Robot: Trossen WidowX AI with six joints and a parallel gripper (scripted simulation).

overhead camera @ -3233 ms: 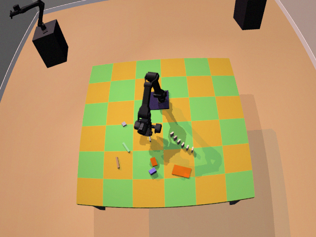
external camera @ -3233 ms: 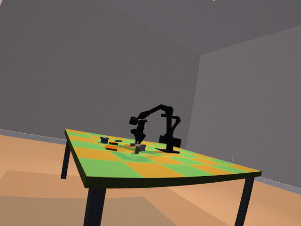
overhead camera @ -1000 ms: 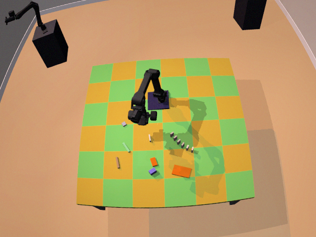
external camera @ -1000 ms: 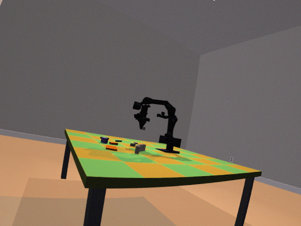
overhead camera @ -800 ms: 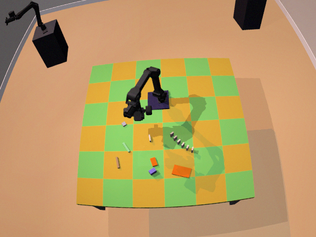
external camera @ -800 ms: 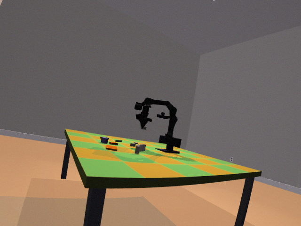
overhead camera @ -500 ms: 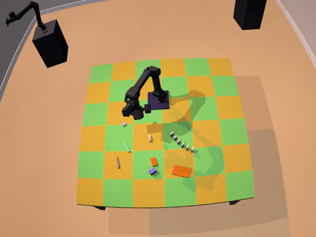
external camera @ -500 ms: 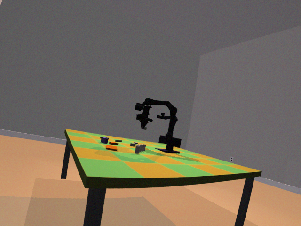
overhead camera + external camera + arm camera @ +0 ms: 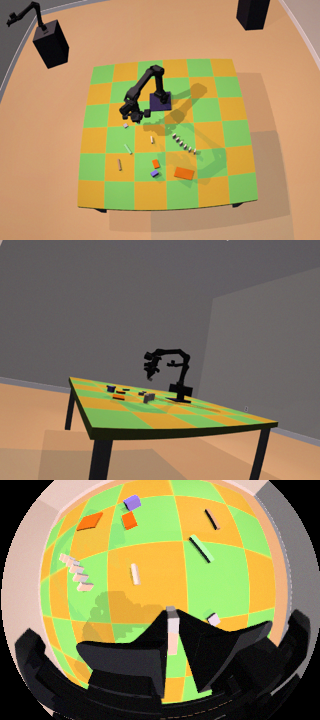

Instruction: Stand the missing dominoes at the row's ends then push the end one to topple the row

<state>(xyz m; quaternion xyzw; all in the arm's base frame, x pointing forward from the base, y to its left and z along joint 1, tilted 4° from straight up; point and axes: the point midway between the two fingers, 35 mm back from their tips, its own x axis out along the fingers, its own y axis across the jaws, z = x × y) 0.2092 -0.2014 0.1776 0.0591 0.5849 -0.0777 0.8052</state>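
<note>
The green bar lies 13 cm below my gripper tip, 12 cm to the right of it and 11 cm ahead of it. Round my gripper tip: brown bar 22 cm ahead, 20 cm to the right, 13 cm below; then grey block 13 cm below, 11 cm to the right, 8 cm behind; then orange block 27 cm ahead, 13 cm below, 5 cm to the left.
</note>
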